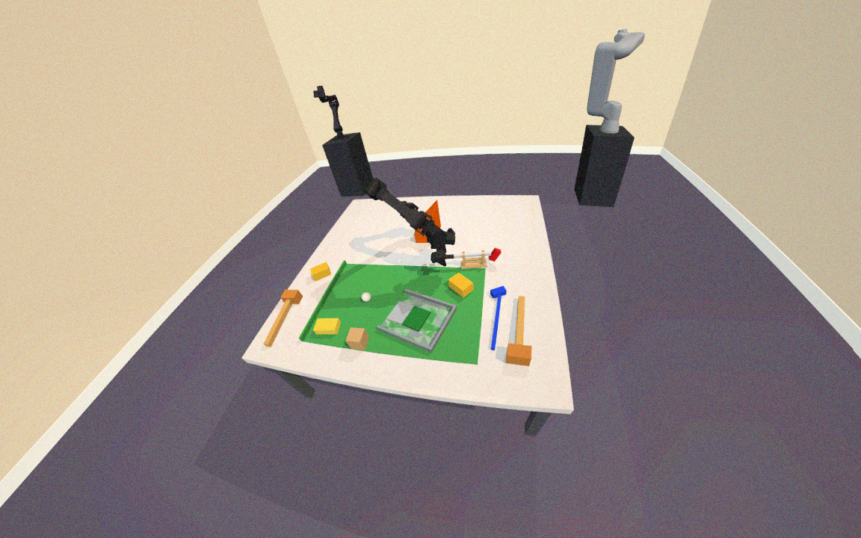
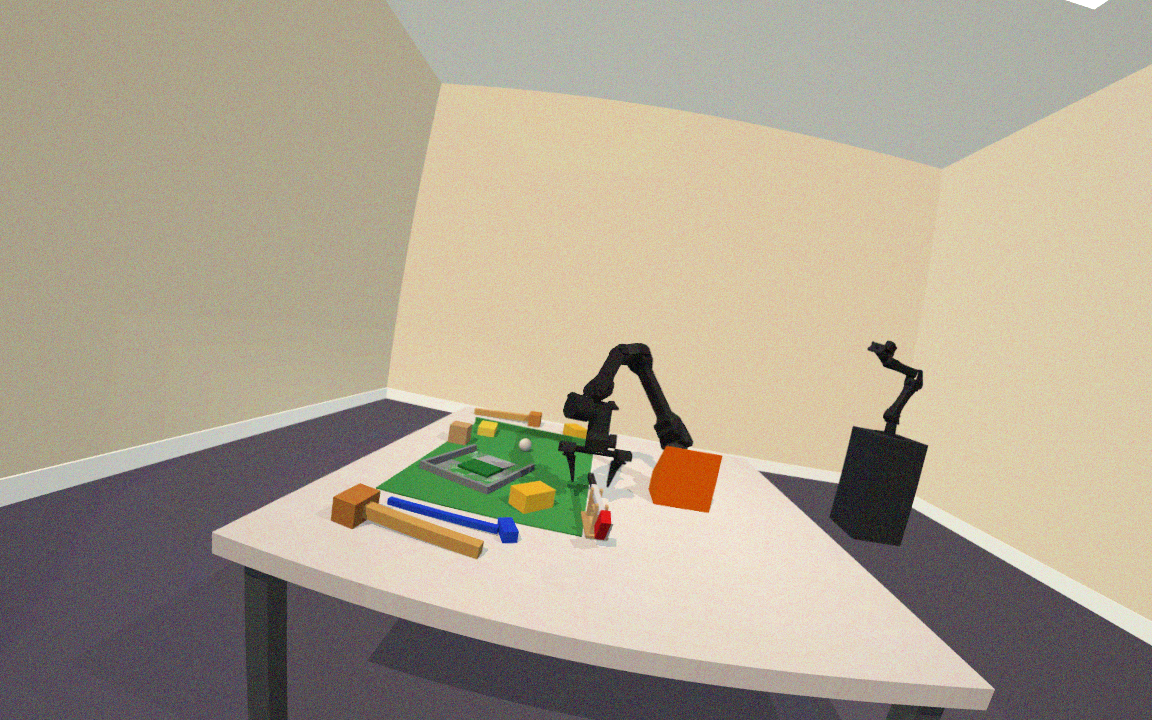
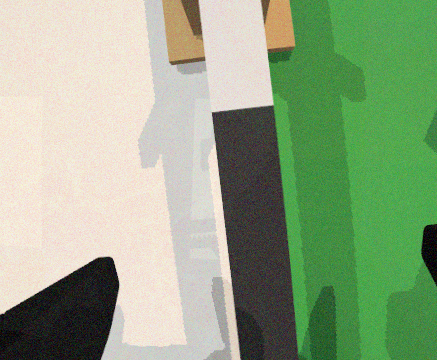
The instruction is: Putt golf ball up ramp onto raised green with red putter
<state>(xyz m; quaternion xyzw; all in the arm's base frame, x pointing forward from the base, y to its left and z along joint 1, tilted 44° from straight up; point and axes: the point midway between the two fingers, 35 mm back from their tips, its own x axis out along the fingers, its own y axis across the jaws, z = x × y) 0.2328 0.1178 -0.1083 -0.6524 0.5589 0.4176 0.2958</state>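
Right now my gripper tip is 30 mm past the wooden stand, 130 mm to the right of it and 20 mm above it. Also, from my gripper tip: white golf ball 250 mm ahead, 310 mm to the right, 30 mm below; then blue putter 250 mm ahead, 260 mm to the left, 40 mm below; then green mat 250 mm ahead, 170 mm to the right, 50 mm below.
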